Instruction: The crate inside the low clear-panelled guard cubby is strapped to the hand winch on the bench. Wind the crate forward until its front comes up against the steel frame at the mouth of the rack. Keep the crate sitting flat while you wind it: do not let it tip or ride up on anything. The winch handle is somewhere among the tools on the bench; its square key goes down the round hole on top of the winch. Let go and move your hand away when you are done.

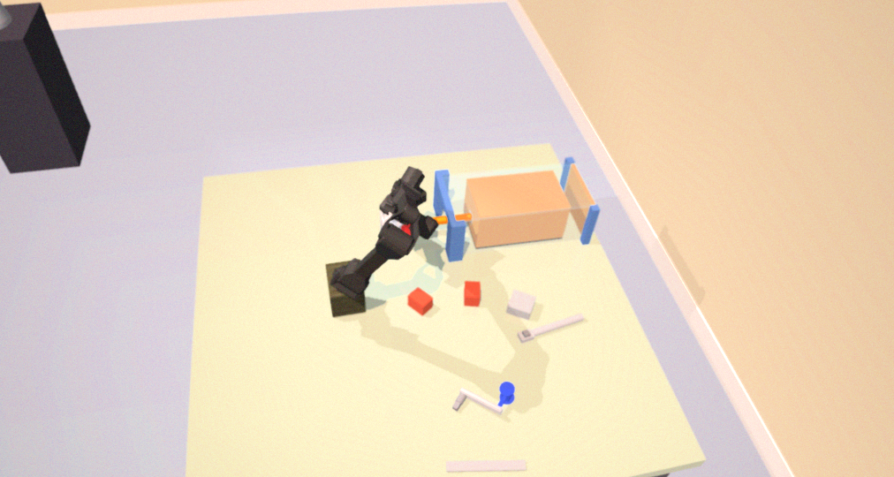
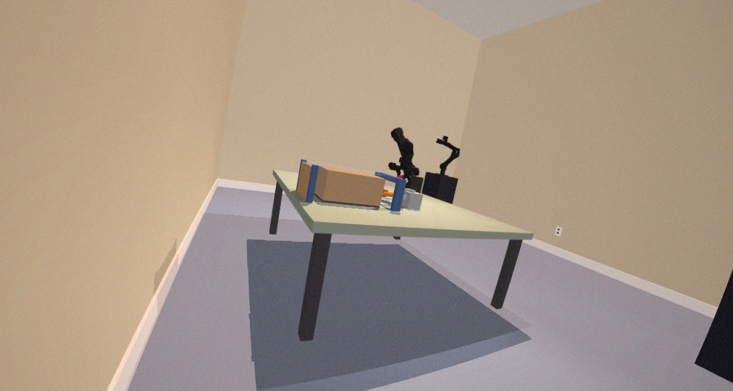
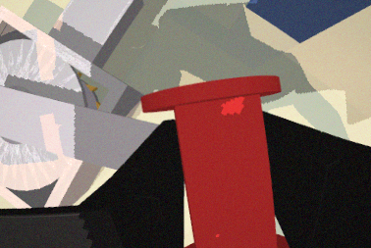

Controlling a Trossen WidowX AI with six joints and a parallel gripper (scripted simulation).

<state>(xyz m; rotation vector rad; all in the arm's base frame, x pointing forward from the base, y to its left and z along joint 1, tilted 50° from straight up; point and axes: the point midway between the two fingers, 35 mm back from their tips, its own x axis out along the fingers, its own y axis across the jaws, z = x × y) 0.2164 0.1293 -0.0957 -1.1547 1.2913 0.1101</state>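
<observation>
Now: gripper tip 30 mm past the red-knobbed handle, 30 mm above it and 20 mm to the right of it. From my gripper tip the other things lie so: winch: 100 mm below, 80 mm to the left, 60 mm behind; then red spool grip: 10 mm to the right, 10 mm behind; then blue steel frame: 110 mm ahead, 80 mm to the left, 30 mm below.
</observation>
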